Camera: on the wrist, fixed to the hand. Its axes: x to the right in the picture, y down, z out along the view.
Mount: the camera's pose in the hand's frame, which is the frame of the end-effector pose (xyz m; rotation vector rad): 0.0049 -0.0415 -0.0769 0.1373 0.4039 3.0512
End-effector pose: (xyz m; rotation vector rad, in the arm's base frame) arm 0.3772 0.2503 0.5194 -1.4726 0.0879 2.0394
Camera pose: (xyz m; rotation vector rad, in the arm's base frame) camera 0.4619 0.2558 0.4981 0.1569 -1.3783 -0.5566
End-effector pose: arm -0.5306 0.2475 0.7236 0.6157 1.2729 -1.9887
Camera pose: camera -0.5632 0.3280 0.7132 1.3573 -0.4663 0.7283
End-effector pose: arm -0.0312 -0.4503 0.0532 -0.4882 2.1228 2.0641
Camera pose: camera -0.0128 -0.5274 0.0161 -1.3200 -0.4826 -0.0821
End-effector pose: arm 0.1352 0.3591 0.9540 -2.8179 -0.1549 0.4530
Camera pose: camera 0.1620 0.3795 1.0348 0.2867 -2.9257 -0.0562
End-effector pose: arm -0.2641 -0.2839 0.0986 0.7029 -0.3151 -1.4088
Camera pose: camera -0.2504 -0.2689 0.0135 -0.0376 -0.5749 1.6266
